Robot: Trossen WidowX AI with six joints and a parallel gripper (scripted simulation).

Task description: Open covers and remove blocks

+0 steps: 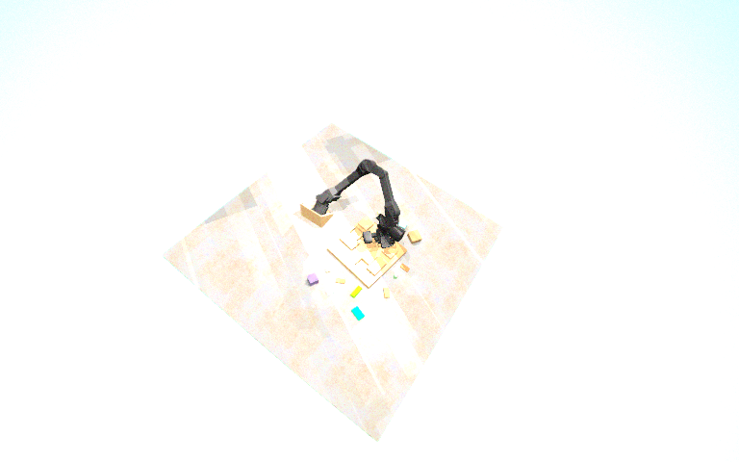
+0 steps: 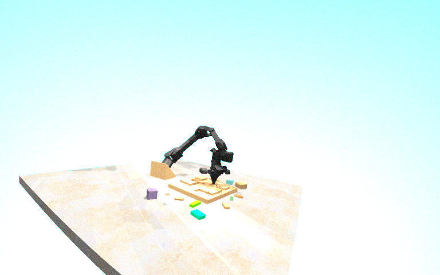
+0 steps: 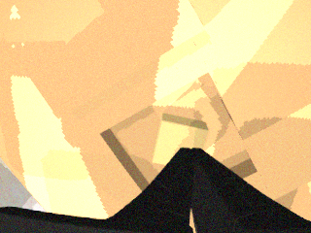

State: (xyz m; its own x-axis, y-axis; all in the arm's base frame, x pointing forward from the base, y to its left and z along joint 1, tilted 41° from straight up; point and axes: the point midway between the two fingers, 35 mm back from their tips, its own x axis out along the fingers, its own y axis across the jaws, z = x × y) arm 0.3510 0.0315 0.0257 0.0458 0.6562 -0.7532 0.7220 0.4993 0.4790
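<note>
Right now my gripper tip is 3 cm past the tan puzzle board and 4 cm to the left of it. Round my gripper tip: light cyan block: 5 cm ahead, 18 cm to the left, 1 cm below; teal block: 10 cm ahead, 37 cm to the right, 2 cm below; bright green bar: 4 cm ahead, 29 cm to the right, 2 cm below.
</note>
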